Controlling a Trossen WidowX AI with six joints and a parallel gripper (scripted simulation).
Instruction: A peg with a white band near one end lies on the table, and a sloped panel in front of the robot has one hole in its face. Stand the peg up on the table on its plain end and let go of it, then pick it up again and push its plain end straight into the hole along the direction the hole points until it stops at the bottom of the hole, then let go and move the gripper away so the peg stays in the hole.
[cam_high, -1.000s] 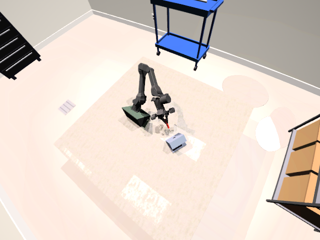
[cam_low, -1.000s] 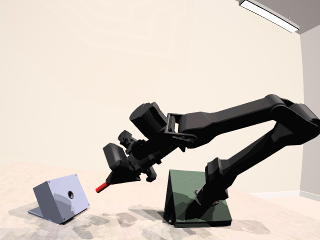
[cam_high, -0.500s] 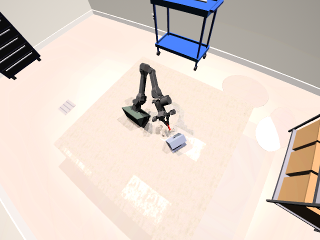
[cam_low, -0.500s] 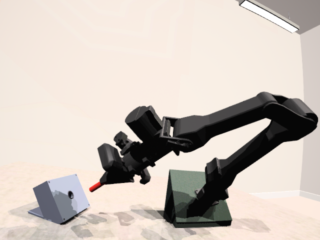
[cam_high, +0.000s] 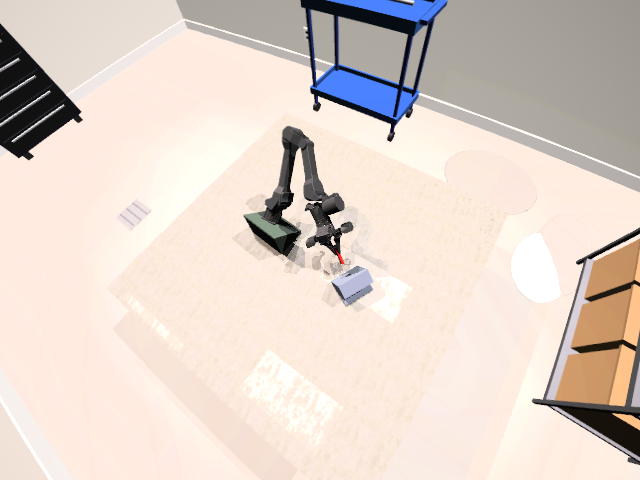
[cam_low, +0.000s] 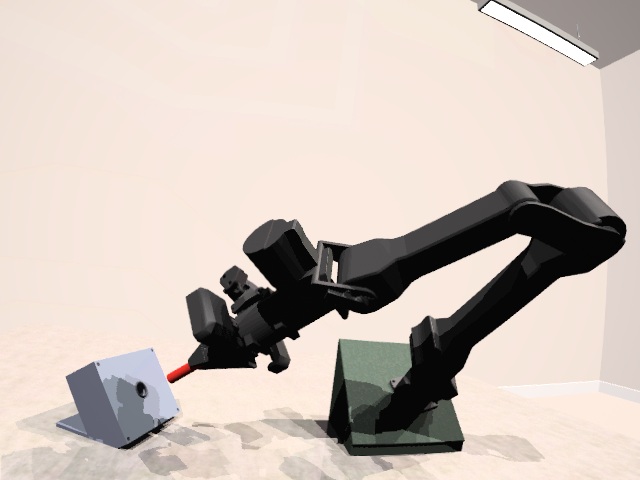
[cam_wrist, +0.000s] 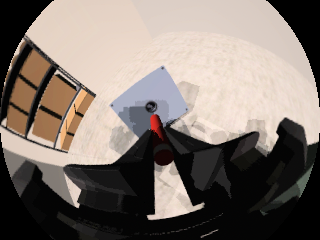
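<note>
Right now the sloped panel is 8 cm ahead of my gripper tip, 7 cm below it and 5 cm to the right of it. Also, from my gripper tip: peg 1 cm to the left, 1 cm behind, 1 cm above.
</note>
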